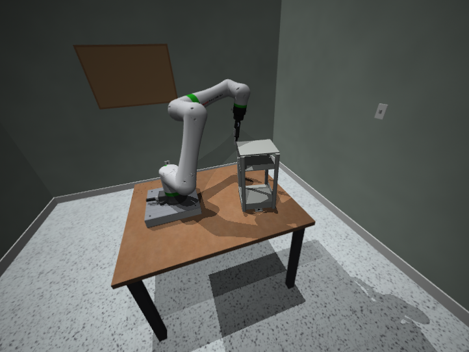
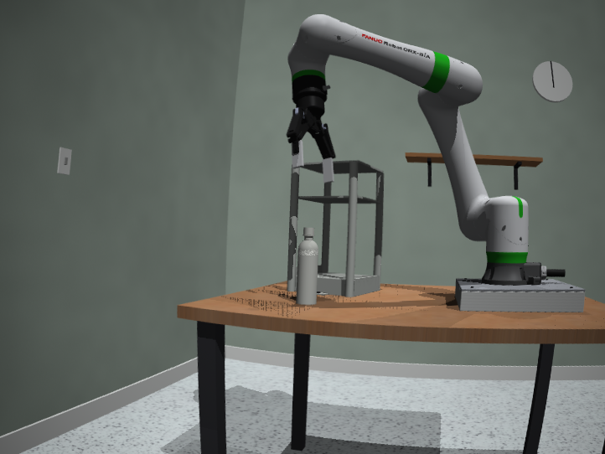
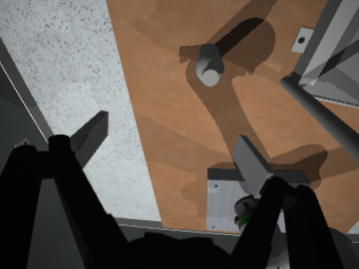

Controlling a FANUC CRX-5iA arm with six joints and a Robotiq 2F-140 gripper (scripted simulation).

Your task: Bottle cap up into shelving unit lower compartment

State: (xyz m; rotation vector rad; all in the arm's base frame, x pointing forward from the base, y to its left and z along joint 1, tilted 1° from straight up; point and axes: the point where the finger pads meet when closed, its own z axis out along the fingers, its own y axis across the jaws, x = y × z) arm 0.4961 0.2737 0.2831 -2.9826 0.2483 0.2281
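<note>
Right now my hand is 20 mm short of the bottle, 40 mm to the left of it and 210 mm above it. Round my hand: shelving unit 60 mm ahead, 360 mm to the right, 130 mm below.
</note>
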